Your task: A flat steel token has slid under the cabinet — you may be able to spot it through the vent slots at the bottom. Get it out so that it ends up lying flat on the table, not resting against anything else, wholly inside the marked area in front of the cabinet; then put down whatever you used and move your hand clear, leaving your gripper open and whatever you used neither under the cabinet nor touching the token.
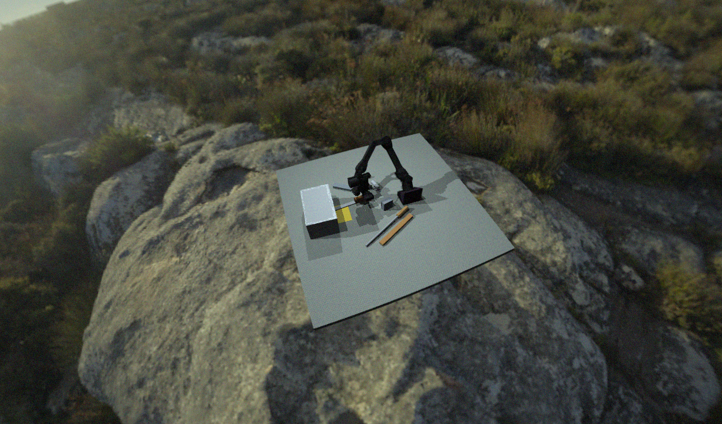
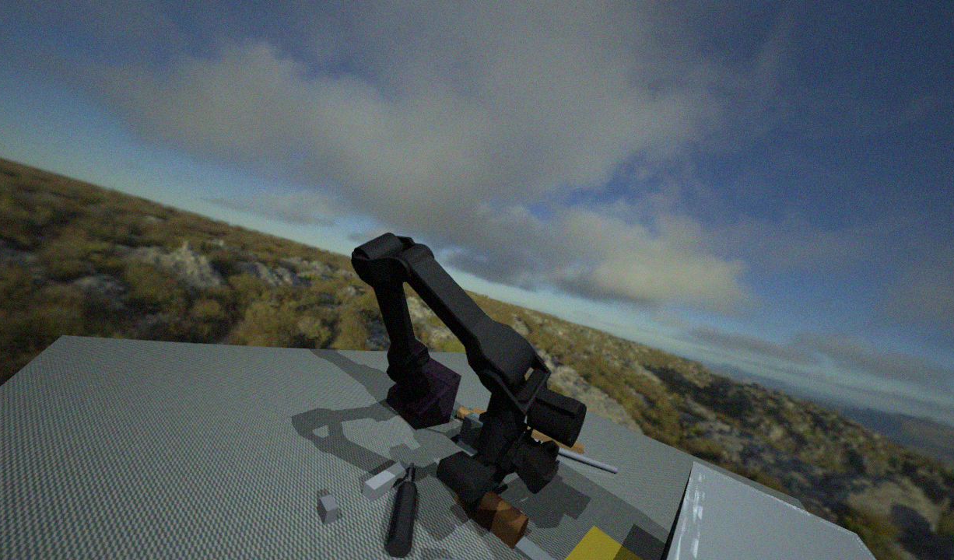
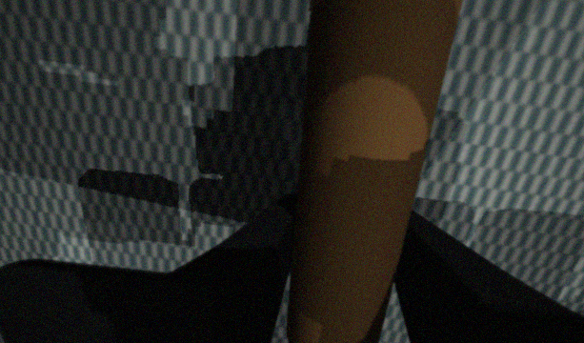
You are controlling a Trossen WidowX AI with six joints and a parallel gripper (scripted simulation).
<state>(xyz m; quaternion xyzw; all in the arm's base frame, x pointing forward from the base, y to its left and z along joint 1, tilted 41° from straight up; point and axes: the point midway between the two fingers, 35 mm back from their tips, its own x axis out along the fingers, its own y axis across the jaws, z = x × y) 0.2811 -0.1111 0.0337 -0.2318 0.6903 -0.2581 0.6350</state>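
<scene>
The grey block lies 110 mm behind my gripper tip, 130 mm to the left of it and 20 mm above it. The rest, counted from my gripper tip: grey bar (120 mm behind, 80 mm to the right); small grey cube (110 mm behind, 180 mm to the right); wooden stick (80 mm behind, 330 mm to the left).
</scene>
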